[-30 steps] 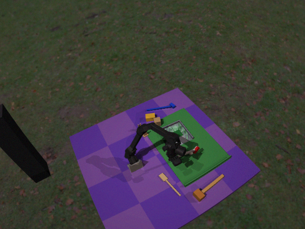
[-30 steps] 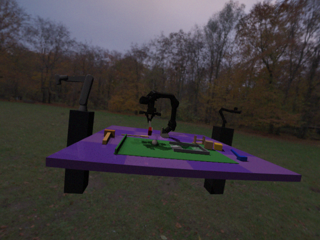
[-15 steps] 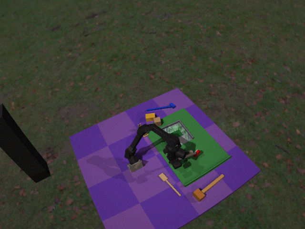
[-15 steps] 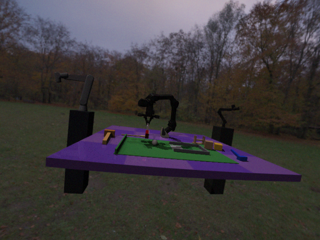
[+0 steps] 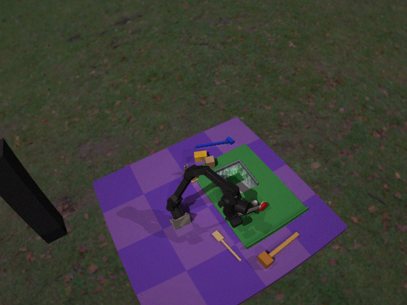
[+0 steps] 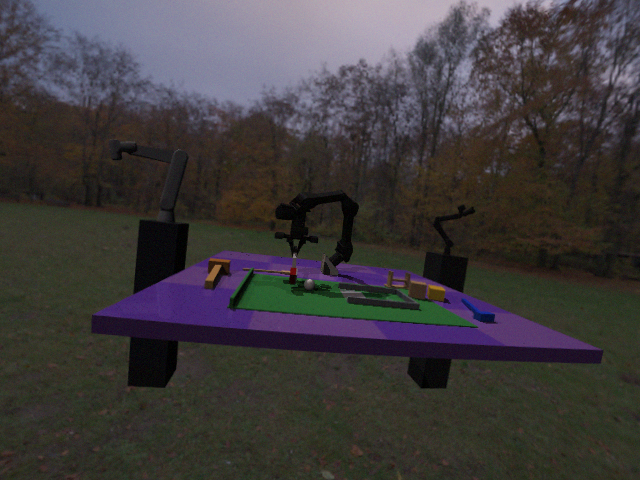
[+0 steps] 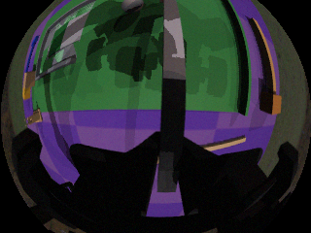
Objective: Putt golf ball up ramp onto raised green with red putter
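The wooden spatula lies 90 mm below my gripper tip, 90 mm behind it and 70 mm to the right of it. Also, from my gripper tip: white golf ball (220 mm ahead, 70 mm below, 50 mm to the left); green mat (250 mm ahead, 170 mm to the left, 90 mm below); red putter (120 mm ahead, 10 mm to the right, 10 mm below).
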